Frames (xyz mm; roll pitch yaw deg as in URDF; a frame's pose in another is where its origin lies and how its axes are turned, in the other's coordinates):
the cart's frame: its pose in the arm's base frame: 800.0 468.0 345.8 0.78 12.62 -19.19
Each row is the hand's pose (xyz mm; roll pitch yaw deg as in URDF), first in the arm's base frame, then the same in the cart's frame.
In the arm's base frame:
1: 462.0 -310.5 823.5 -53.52 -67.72 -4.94
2: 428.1 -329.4 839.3 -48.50 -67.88 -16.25
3: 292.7 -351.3 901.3 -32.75 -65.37 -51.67
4: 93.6 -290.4 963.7 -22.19 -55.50 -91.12
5: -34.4 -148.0 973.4 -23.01 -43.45 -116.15
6: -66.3 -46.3 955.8 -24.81 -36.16 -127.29
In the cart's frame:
1: -166.2 -840.1 463.8 -74.23 -79.09 34.30
2: -194.8 -869.0 474.0 -57.00 -80.34 11.25
3: -326.1 -933.7 509.0 -8.27 -75.20 -55.56
4: -542.8 -941.4 524.5 0.52 -58.20 -90.94
5: -708.5 -849.4 496.1 -6.07 -41.42 -108.35
6: -766.7 -764.2 463.9 -10.33 -32.10 -116.18

